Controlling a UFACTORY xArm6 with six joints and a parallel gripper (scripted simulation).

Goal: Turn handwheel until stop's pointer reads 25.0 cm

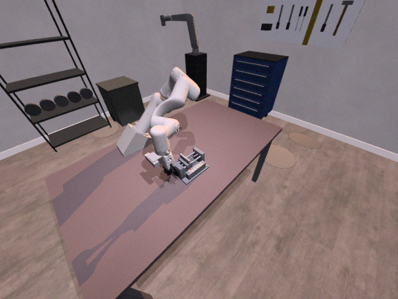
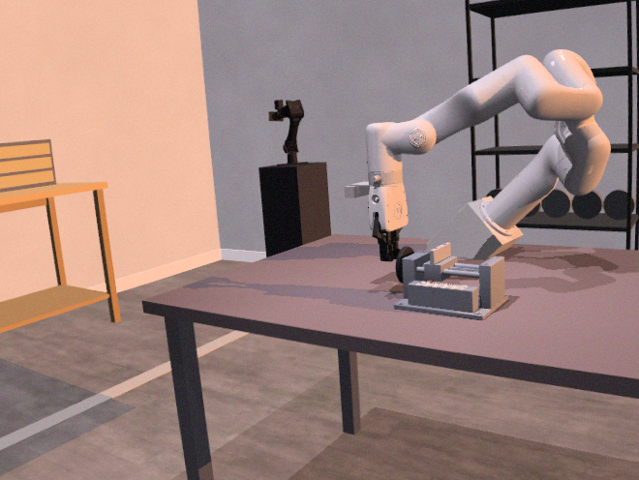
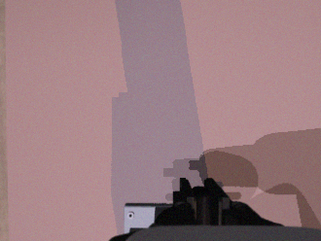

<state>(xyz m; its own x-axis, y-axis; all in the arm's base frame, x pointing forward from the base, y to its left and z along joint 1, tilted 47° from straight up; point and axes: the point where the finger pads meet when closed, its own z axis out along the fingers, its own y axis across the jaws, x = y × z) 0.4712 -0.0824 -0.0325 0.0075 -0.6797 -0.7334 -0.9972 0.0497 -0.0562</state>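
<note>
Now: the black handwheel 2 cm to the left of my hand and 1 cm below it. Round my hand: sliding stop block 1 cm ahead, 13 cm to the left, 1 cm below.
</note>
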